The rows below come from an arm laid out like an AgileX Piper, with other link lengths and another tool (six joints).
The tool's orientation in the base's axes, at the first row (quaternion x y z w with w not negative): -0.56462 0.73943 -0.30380 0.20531
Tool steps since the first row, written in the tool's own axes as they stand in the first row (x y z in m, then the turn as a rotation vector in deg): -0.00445 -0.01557 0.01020 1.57 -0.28 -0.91; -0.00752 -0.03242 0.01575 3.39 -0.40 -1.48; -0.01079 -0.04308 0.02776 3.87 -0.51 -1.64; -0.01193 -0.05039 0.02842 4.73 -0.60 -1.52; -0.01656 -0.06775 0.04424 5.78 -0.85 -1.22; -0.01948 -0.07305 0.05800 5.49 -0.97 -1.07; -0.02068 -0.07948 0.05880 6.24 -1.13 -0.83
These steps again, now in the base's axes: 0.01889 -0.00072 0.00297 -0.83 -1.36 0.92; 0.03530 -0.00197 0.01027 -1.62 -3.00 1.49; 0.05155 -0.00334 0.00862 -1.77 -3.45 1.70; 0.05749 -0.00369 0.01307 -1.87 -4.32 1.71; 0.08133 -0.00577 0.01315 -1.79 -5.43 1.70; 0.09481 -0.00691 0.00658 -1.53 -5.21 1.66; 0.10023 -0.00707 0.01033 -1.47 -6.01 1.62
